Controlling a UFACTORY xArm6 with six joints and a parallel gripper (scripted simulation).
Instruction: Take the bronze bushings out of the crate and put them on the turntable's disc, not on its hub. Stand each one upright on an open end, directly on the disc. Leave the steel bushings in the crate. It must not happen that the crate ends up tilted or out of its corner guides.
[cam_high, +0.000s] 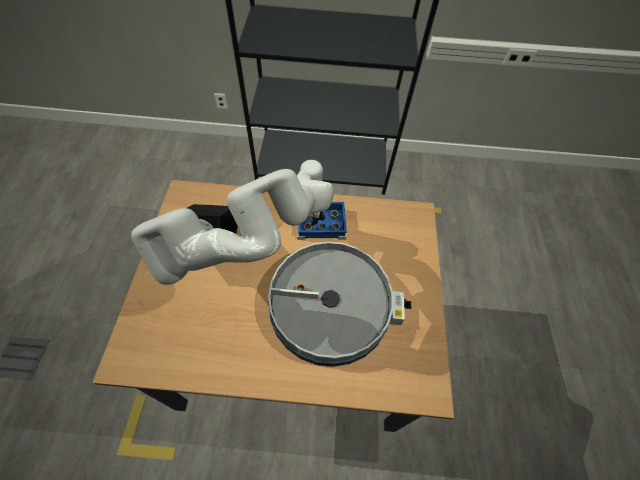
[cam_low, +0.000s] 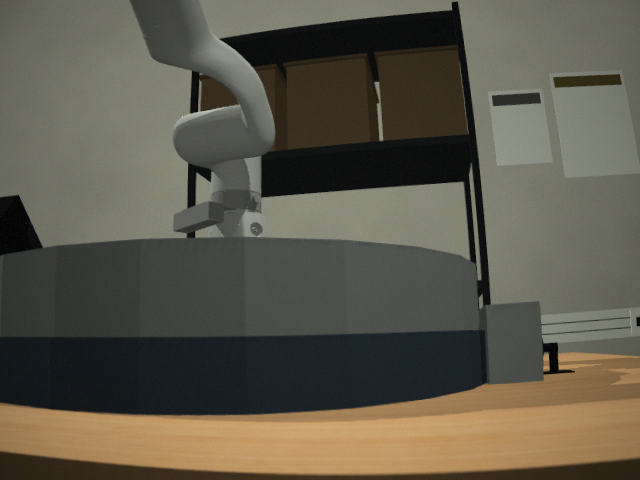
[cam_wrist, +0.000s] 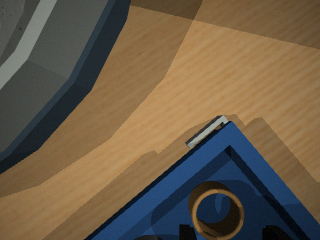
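The blue crate is 4 cm ahead of my hand, 3 cm to the left of it and 5 cm below it. The rest, counted from my hand: turntable 13 cm ahead, 32 cm to the right, 3 cm below; then grey turntable disc 11 cm ahead, 32 cm to the right, 2 cm below.
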